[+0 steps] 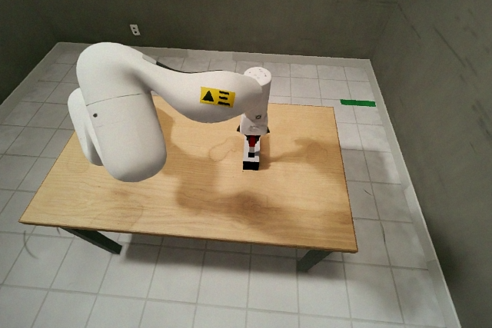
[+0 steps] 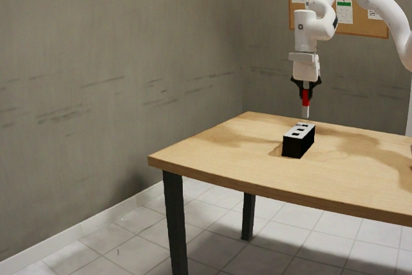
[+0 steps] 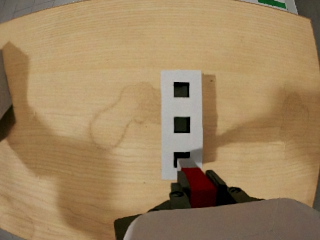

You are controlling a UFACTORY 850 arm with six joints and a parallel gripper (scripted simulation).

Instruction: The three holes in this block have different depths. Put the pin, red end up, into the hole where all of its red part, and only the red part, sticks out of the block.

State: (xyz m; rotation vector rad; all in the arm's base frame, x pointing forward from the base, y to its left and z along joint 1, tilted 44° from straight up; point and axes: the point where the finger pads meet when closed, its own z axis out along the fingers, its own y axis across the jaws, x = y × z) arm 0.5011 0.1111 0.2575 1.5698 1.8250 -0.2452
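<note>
The black block is 16 cm below my hand and 6 cm to the left of it. The rest, counted from my hand: pin 1 cm below.
</note>
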